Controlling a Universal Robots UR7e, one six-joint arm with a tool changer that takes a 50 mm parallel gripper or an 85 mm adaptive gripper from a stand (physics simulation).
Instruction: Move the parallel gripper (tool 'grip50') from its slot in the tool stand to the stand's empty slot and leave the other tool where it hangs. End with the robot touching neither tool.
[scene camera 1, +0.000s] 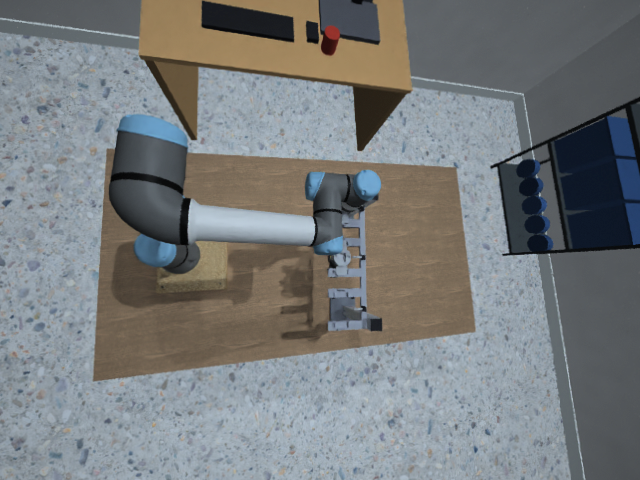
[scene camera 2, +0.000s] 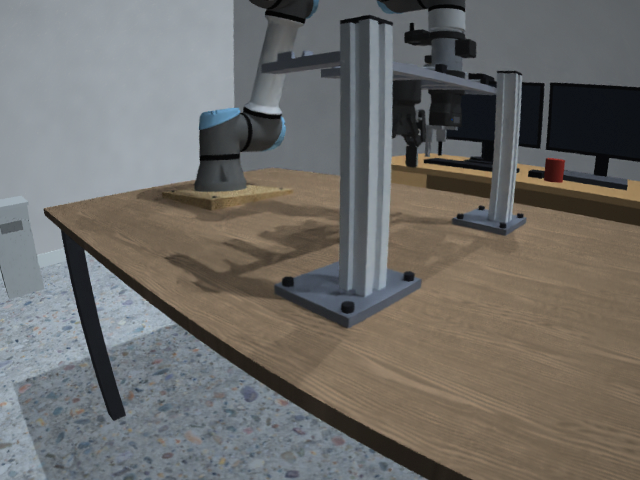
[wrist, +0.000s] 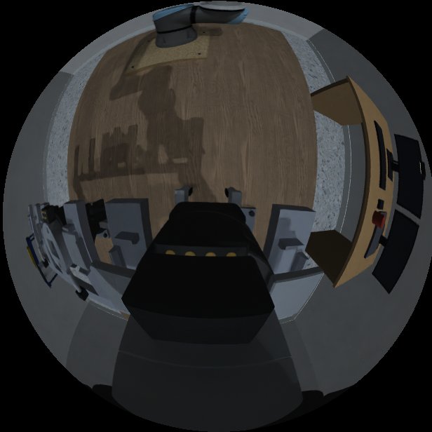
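Seen in the pictures: end effector, tool point: (scene camera 2: 446, 63); arm's base, origin of the base link: (scene camera 1: 180, 255) (scene camera 2: 220, 188).
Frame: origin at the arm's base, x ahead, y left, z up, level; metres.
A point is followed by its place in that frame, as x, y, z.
The arm carries the parallel gripper (scene camera 2: 434, 143) (wrist: 208, 194) with its two fingers apart and empty between them. In scene camera 1 it is hidden under the wrist. It is at the tool stand's (scene camera 1: 362, 281) {0.642, -0.264, 0.271} (scene camera 2: 366, 155) {0.651, -0.435, 0.159} end slot nearest the desk; in the wrist view one slot prong (wrist: 127, 220) is left of it and another prong (wrist: 292, 227) right. Its collar is near rail height; whether it rests on the prongs I cannot tell. The adaptive gripper (scene camera 1: 339, 258) (scene camera 2: 405, 113) hangs in the middle slot. The slot at the other end (scene camera 1: 345, 293) {0.570, -0.288, 0.272} holds no tool.
The robot base stands on a wooden board (scene camera 1: 206, 279) {0.080, -0.122, 0.011} (scene camera 2: 227, 200) {0.158, -0.135, 0.006} on the table (scene camera 1: 413, 289) {1.009, -0.415, -0.011} (scene camera 2: 491, 330) {0.800, -0.425, -0.011}. A desk (scene camera 1: 258, 59) with a red cup (scene camera 1: 329, 41) (scene camera 2: 554, 170) (wrist: 378, 220) is beyond the table. A shelf rack (scene camera 1: 558, 196) with blue bins stands at the right in scene camera 1.
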